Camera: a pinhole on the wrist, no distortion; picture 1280 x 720 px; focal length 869.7 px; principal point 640.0 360.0 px. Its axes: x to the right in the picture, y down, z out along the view. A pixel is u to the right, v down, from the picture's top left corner.
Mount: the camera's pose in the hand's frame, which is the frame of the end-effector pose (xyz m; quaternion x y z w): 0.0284 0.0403 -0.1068 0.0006 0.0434 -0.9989 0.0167
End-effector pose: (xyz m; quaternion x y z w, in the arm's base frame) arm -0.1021 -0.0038 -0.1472 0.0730 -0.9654 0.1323 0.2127
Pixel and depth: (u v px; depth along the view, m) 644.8 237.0 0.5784
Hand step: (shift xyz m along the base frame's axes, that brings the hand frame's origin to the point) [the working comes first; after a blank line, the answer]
In the camera's frame: 0.0032 -0.0818 0.5784

-0.2209 -0.0702 -0.4230
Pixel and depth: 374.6 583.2 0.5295
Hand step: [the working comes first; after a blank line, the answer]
In the camera's frame: -0.1616 0.1359 0.5295

-0.3084 -0.2631 -0.2439
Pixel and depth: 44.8 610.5 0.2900
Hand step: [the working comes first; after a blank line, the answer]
In the camera's frame: -0.1985 0.0835 0.2900

-0.2629 -0.1283 -0.0409
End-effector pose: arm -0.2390 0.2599 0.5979 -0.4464 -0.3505 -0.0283 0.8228
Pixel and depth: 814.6 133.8 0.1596
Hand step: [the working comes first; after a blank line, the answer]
In the camera's frame: 0.0320 -0.0415 0.1596

-0.0105 0.0807 -0.0309
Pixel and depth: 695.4 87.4 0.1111
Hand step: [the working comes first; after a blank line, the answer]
In the camera's frame: 0.0071 -0.0348 0.1111

0.0348 0.0496 -0.0319
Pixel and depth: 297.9 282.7 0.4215
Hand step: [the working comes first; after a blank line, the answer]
In the camera's frame: -0.1658 -0.0375 0.4215

-0.0128 0.3184 0.1956
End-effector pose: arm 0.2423 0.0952 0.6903 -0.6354 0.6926 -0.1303 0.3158
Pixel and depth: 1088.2 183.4 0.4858
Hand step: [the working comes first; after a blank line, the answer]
In the camera's frame: 0.2504 -0.0986 0.4858

0.1604 0.3155 -0.2853
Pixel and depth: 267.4 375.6 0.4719
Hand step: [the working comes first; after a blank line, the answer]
In the camera's frame: -0.2022 0.0085 0.4719

0.2224 -0.1424 -0.3398
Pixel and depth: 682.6 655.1 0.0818
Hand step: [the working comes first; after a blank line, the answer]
In the camera's frame: 0.0040 0.0278 0.0818

-0.0209 -0.0296 0.0112
